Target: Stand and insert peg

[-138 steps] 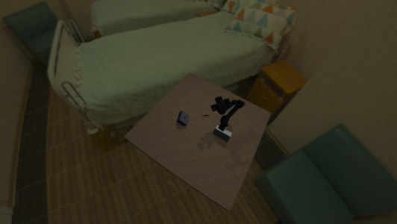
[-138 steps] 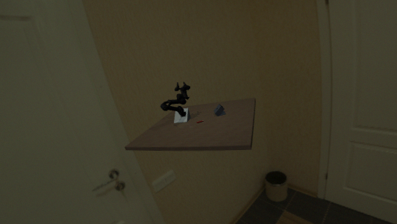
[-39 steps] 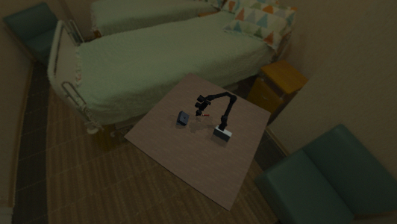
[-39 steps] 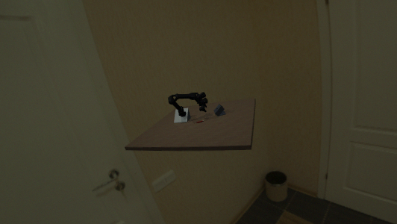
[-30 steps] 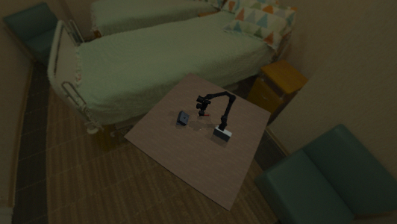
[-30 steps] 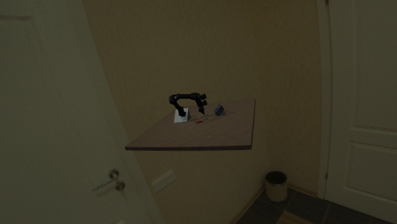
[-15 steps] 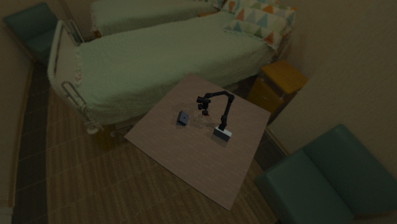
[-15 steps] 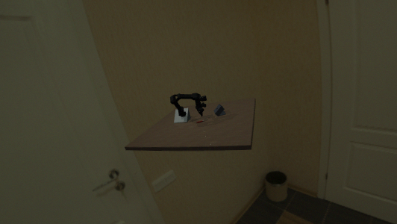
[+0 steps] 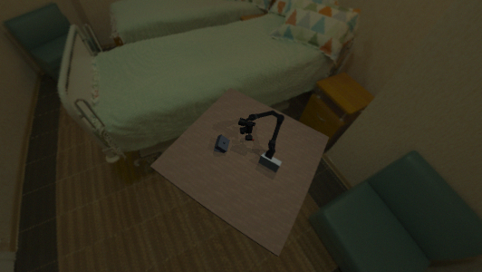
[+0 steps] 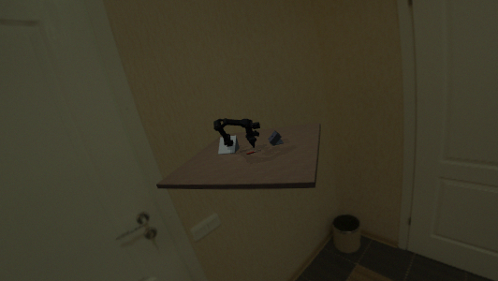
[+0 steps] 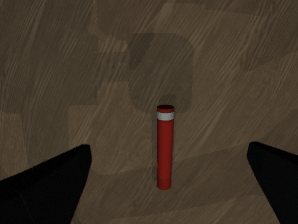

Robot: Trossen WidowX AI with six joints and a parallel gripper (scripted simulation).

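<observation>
The red peg is 6 cm below my gripper tip, 1 cm to the right of it and 1 cm behind it. Round my gripper tip: dark blue sloped panel: 20 cm to the left, 17 cm ahead, 1 cm below.
</observation>
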